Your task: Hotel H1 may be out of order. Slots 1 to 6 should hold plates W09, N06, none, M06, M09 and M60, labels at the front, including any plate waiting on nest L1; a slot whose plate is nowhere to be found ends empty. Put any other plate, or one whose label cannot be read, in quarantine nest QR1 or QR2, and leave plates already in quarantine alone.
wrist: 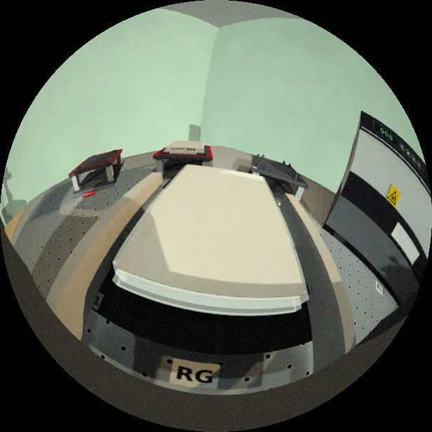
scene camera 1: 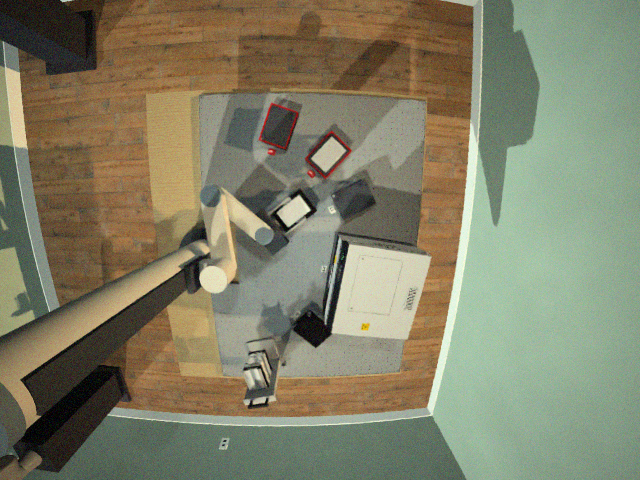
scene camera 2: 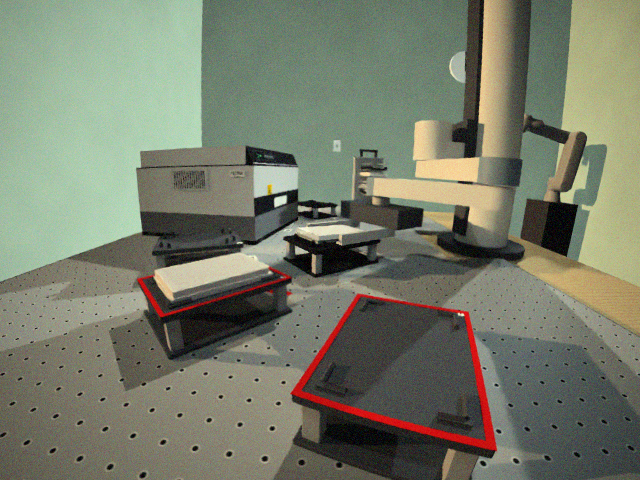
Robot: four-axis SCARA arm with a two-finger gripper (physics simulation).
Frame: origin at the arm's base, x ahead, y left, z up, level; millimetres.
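Seen in the pictures: gripper, fingertip midpoint: (scene camera 1: 297,207) (scene camera 2: 322,233); arm's base at its link origin: (scene camera 1: 205,253) (scene camera 2: 478,247).
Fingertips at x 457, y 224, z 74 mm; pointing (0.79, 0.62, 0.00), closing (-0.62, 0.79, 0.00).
Note:
Pixels of each thing's middle, then the offset from my fingertips to it.
- cream-white lidded plate at the middle of its body: (scene camera 2: 332,232) (scene camera 1: 293,211) 19 mm back, 15 mm right, 1 mm down
- Hotel H1 at the middle of its body: (scene camera 2: 368,180) (scene camera 1: 262,374) 180 mm back, 791 mm right, 87 mm up
- white plate at the middle of its body: (scene camera 2: 212,273) (scene camera 1: 328,154) 128 mm ahead, 226 mm left, 5 mm down
- large white instrument at the middle of its body: (scene camera 2: 226,189) (scene camera 1: 372,284) 330 mm ahead, 328 mm right, 60 mm up
- dark grey nest at the middle of its body: (scene camera 2: 199,249) (scene camera 1: 353,199) 245 mm ahead, 39 mm left, 32 mm down
- black nest at the middle of its body: (scene camera 2: 313,208) (scene camera 1: 312,329) 66 mm ahead, 611 mm right, 34 mm down
My gripper (scene camera 2: 330,230) (wrist: 222,191) is shut on a cream-white lidded plate (scene camera 1: 293,210) (scene camera 2: 319,232) (wrist: 215,235), fingers along its two sides. The plate is level, at or just above the top of the black nest (scene camera 1: 299,194) (scene camera 2: 305,246) (wrist: 210,330) labelled RG; contact is unclear. Its label does not show. Hotel H1 (scene camera 1: 268,390) (scene camera 2: 356,178) holds several plates, labels unreadable here. A white plate (scene camera 1: 328,155) (scene camera 2: 211,275) (wrist: 186,146) lies on one red-rimmed nest (scene camera 2: 225,296). The other red-rimmed nest (scene camera 1: 279,126) (scene camera 2: 398,361) (wrist: 97,161) bears no plate; its tag seems to read QR2.
A large white instrument (scene camera 1: 377,289) (scene camera 2: 206,196) (wrist: 362,200) stands at the mat's right side in scene camera 1. A dark grey nest (scene camera 1: 355,197) (scene camera 2: 196,243) (wrist: 280,170) stands near its back end. Another black nest (scene camera 1: 311,329) (scene camera 2: 316,206) stands between instrument and hotel.

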